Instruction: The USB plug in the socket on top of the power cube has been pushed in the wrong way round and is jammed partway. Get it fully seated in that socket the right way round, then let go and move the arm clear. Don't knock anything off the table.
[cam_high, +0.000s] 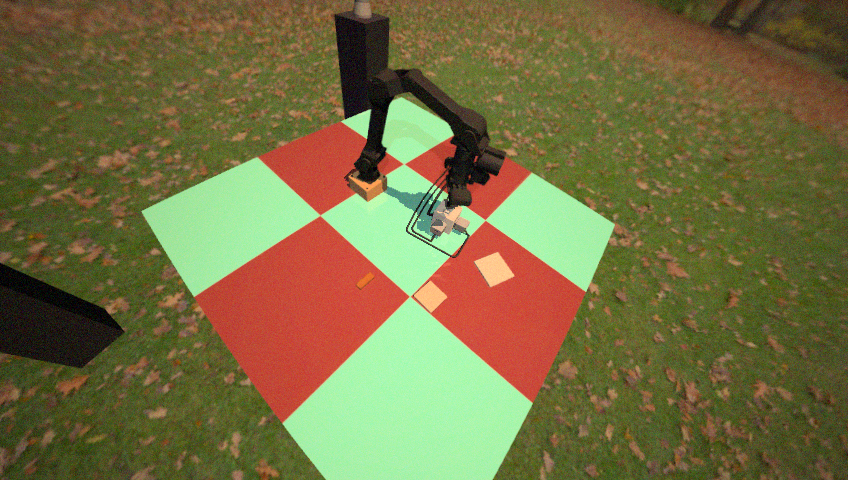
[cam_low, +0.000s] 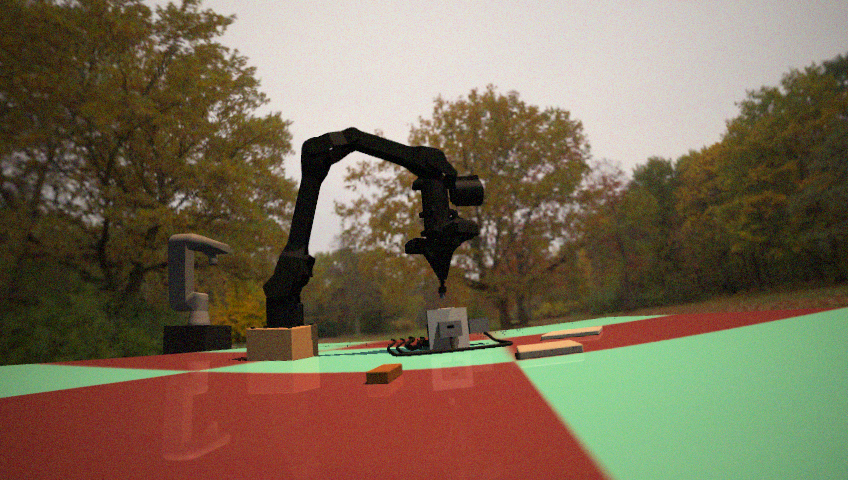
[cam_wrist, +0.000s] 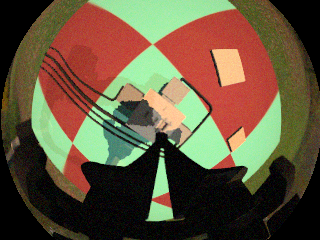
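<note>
The dark USB plug is 2 cm below my gripper tip. Round my gripper tip: orange block: 34 cm to the right, 13 cm below, 9 cm behind.
</note>
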